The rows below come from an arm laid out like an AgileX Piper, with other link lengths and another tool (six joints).
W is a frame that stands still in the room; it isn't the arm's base.
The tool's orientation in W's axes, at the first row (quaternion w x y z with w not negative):
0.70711, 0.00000, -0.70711, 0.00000
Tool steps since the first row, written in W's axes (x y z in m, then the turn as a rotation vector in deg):
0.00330, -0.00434, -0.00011, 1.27, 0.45, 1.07
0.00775, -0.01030, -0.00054, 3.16, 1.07, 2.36
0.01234, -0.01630, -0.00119, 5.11, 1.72, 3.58
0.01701, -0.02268, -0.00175, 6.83, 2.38, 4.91
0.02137, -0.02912, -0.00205, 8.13, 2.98, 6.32
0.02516, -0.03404, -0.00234, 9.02, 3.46, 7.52
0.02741, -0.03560, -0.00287, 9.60, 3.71, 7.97
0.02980, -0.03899, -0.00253, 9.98, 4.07, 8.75
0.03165, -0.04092, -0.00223, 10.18, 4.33, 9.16
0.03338, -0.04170, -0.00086, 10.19, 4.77, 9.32
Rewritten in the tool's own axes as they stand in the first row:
-0.00011, -0.00434, -0.00330, 1.07, 0.45, -1.27
-0.00054, -0.01030, -0.00775, 2.36, 1.07, -3.16
-0.00119, -0.01630, -0.01234, 3.58, 1.72, -5.11
-0.00175, -0.02268, -0.01701, 4.91, 2.38, -6.83
-0.00205, -0.02912, -0.02137, 6.32, 2.98, -8.13
-0.00234, -0.03404, -0.02516, 7.52, 3.46, -9.02
-0.00287, -0.03560, -0.02741, 7.97, 3.71, -9.60
-0.00253, -0.03899, -0.02980, 8.75, 4.07, -9.98
-0.00223, -0.04092, -0.03165, 9.16, 4.33, -10.18
-0.00086, -0.04170, -0.03338, 9.32, 4.77, -10.19

